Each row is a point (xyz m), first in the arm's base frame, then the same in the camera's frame.
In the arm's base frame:
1: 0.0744 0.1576 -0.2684
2: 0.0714 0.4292 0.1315
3: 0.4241 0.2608 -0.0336
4: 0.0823 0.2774 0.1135
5: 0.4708 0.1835 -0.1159
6: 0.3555 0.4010 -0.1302
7: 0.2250 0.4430 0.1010
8: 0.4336 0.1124 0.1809
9: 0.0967 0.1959 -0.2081
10: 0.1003 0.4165 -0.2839
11: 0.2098 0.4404 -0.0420
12: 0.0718 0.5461 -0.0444
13: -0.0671 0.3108 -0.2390
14: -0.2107 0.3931 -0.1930
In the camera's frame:
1: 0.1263 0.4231 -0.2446
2: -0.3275 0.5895 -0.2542
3: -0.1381 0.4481 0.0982
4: -0.2733 0.4462 -0.2489
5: -0.0411 0.3908 0.1453
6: -0.0764 0.6109 0.0399
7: -0.3064 0.6023 -0.0989
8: -0.3101 0.2519 0.0918
9: 0.0578 0.4444 -0.2235
10: 0.0773 0.6763 -0.2072
11: -0.1667 0.6352 -0.1078
12: -0.1855 0.7453 -0.2410
13: 0.0651 0.5717 -0.3807
14: 0.0053 0.6477 -0.5227

